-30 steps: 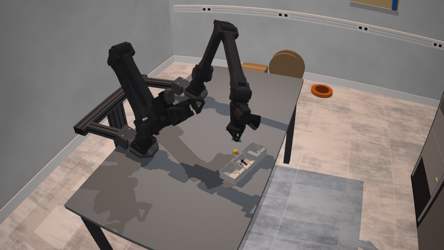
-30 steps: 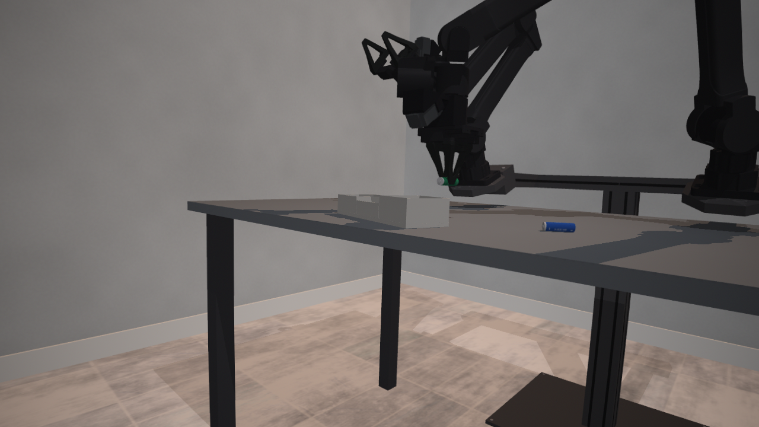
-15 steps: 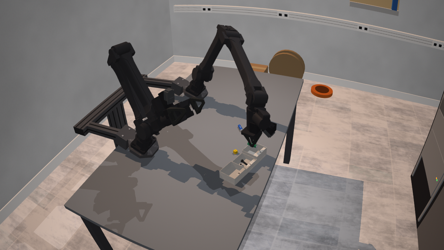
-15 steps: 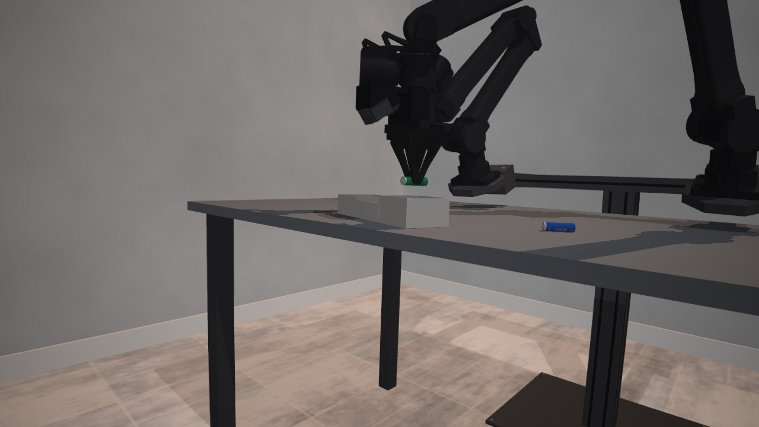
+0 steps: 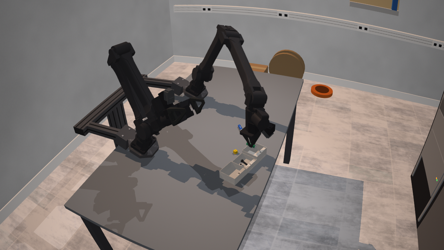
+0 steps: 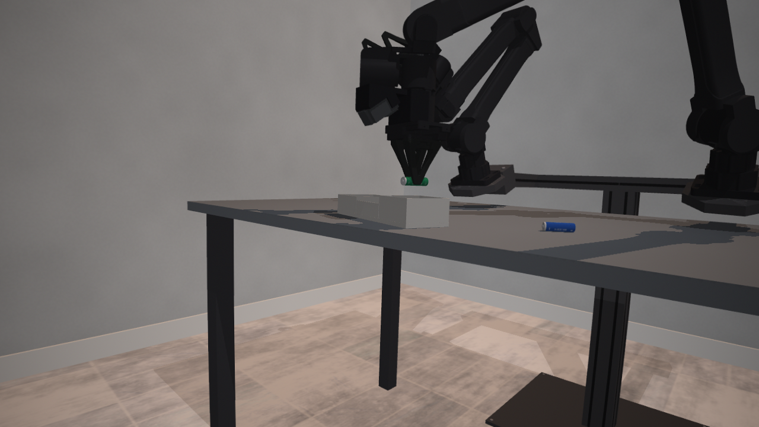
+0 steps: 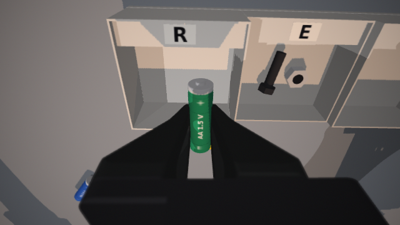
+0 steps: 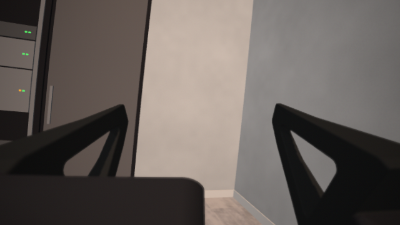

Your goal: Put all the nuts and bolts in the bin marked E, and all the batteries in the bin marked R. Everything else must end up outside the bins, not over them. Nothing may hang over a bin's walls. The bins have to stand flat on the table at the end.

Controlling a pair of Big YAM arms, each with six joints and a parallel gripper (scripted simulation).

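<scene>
My left gripper is now 13 cm past the blue battery, 20 cm to the right of it and 7 cm above it. Round my left hand: green battery right at my left hand; then bin row 1 cm behind, 7 cm to the right, 5 cm below; then black bolt 2 cm behind, 6 cm to the right, 6 cm below.
</scene>
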